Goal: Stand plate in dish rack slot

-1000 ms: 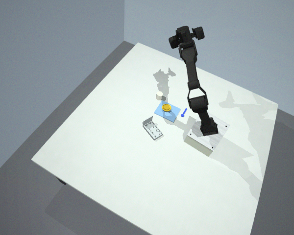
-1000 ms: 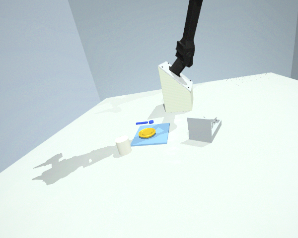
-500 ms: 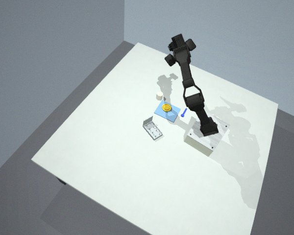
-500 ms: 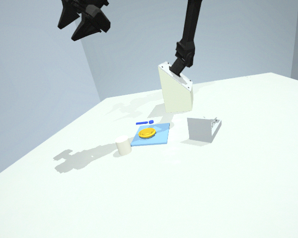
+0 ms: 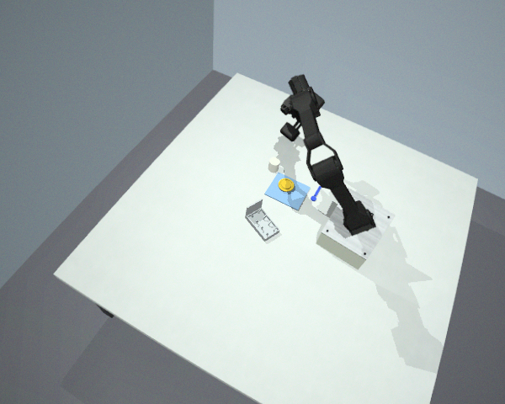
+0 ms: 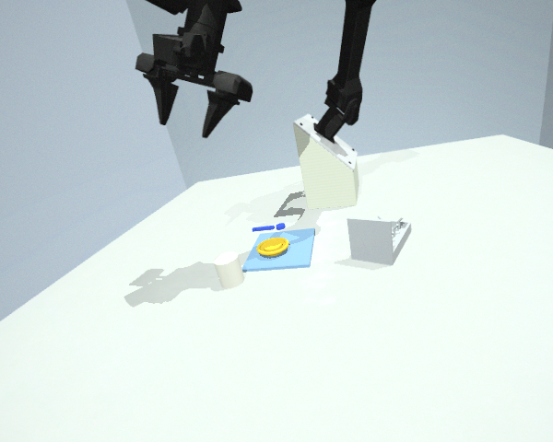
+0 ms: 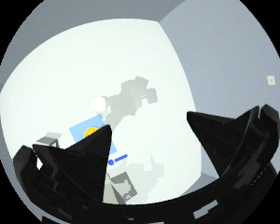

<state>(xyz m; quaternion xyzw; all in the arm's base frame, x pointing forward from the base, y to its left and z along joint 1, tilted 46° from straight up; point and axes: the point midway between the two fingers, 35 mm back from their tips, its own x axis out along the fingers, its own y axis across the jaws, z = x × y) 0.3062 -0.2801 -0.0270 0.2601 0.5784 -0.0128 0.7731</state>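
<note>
Now: the yellow plate 30 mm behind my gripper tip, 100 mm to the left of it and 250 mm below it. The rest, counted from my gripper tip: small blue spoon (160 mm behind, 70 mm to the left, 260 mm below); grey dish rack (20 mm behind, 310 mm to the left, 240 mm below); white cup (50 mm ahead, 30 mm to the left, 240 mm below).
</note>
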